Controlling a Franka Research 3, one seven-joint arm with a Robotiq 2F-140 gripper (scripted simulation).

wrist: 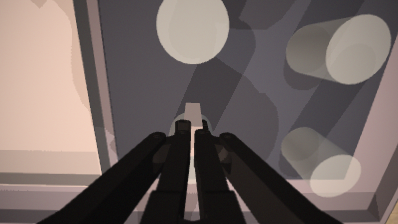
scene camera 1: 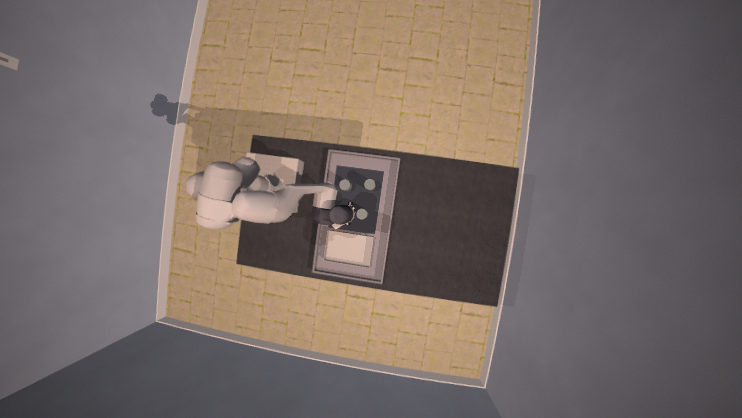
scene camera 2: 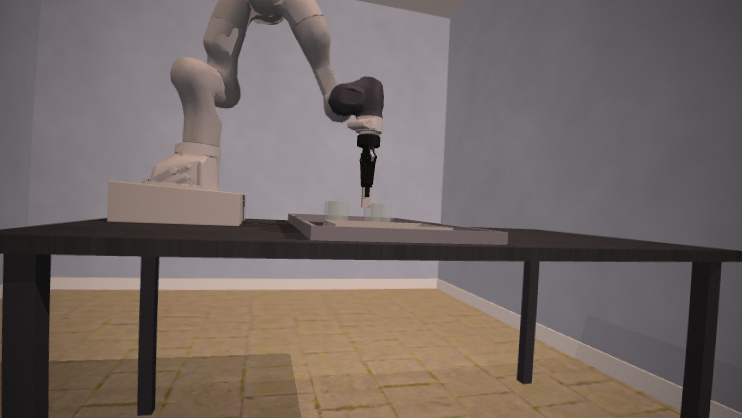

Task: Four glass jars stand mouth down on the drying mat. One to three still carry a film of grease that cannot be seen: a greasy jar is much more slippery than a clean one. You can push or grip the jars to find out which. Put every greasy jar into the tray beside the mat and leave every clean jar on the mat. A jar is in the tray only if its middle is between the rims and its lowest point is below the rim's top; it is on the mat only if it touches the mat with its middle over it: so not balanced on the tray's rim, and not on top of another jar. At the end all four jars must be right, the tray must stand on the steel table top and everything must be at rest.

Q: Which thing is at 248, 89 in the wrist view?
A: A dark drying mat.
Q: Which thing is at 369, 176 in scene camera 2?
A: The gripper.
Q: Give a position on a jar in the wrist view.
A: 350, 50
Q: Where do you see a dark drying mat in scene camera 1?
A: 362, 198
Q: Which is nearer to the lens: the jar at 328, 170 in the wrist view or the tray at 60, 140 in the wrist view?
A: The jar.
